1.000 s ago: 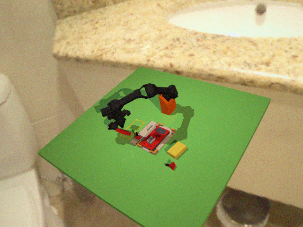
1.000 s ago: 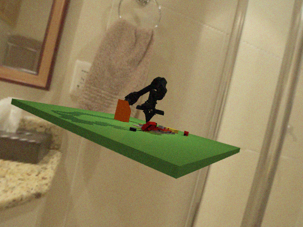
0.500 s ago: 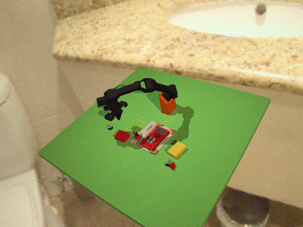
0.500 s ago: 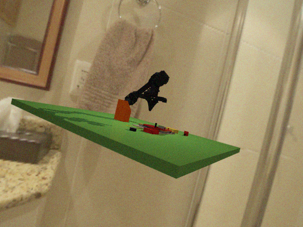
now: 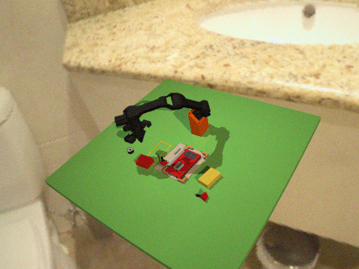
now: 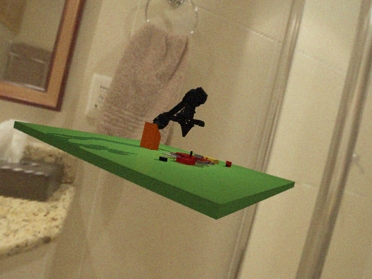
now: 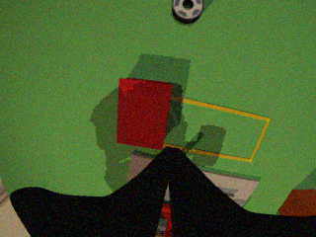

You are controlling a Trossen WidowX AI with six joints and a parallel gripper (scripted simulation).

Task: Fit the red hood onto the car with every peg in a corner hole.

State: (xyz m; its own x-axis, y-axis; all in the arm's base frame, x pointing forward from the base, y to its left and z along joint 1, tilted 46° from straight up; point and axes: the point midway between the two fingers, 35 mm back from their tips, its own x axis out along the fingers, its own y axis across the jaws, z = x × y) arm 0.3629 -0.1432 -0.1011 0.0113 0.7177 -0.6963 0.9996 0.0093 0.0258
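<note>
My gripper tip is now 12 cm above the red hood, 4 cm short of it and 2 cm to the right of it. From my gripper tip the other things lie so: black wheel 13 cm to the right, 12 cm below; yellow block 44 cm to the left, 12 cm below, 2 cm behind; jig 23 cm to the left, 12 cm below, 6 cm behind.
</note>
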